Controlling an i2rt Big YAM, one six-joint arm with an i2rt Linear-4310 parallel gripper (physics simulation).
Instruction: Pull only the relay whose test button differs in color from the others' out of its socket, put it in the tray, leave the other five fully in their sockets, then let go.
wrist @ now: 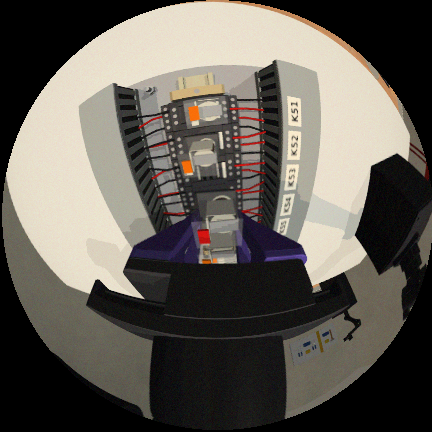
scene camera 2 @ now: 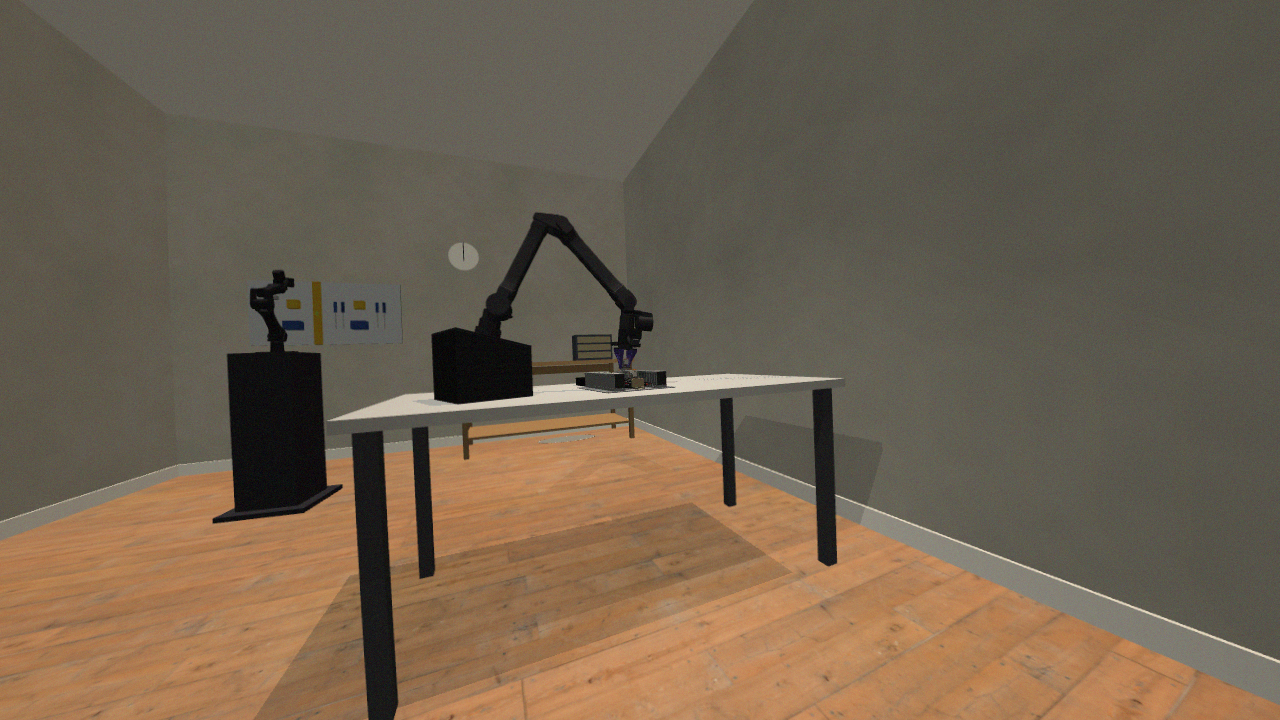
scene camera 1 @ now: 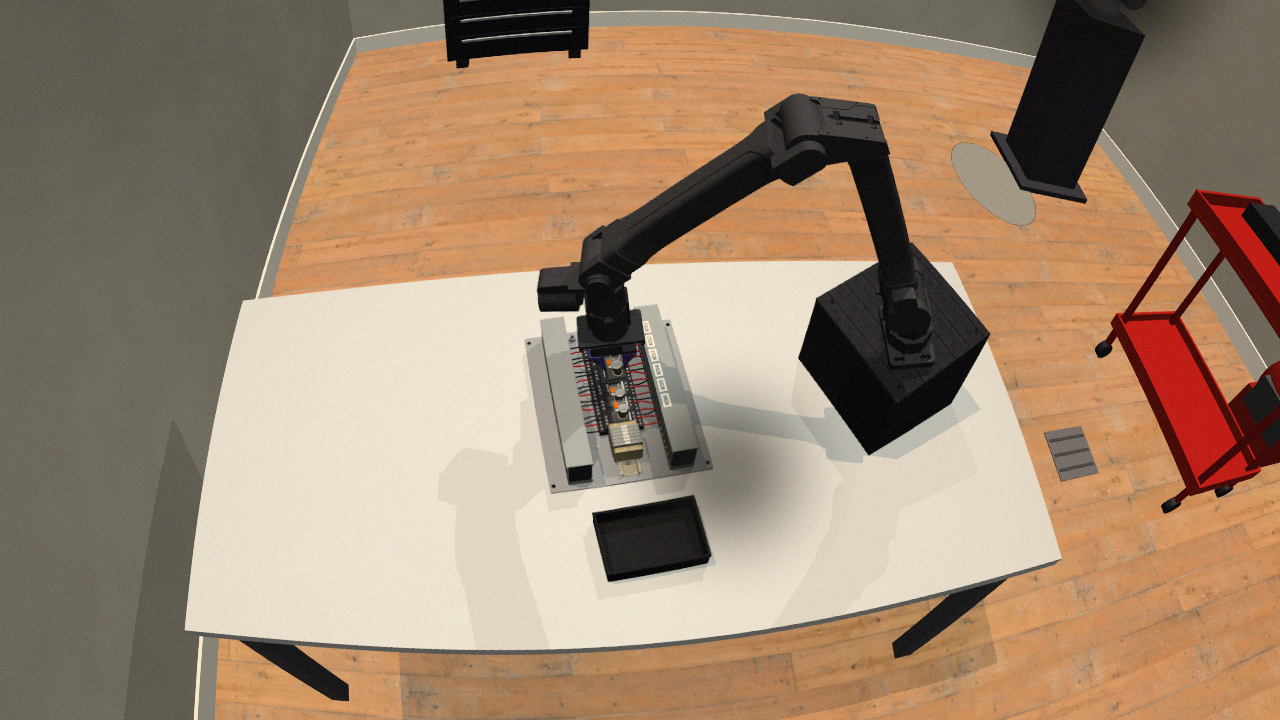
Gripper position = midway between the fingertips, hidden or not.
I see my gripper [scene camera 1: 614,367], a relay panel [wrist: 238,80] and a black tray [scene camera 1: 645,540].
My gripper is seen too in the wrist view [wrist: 217,214].
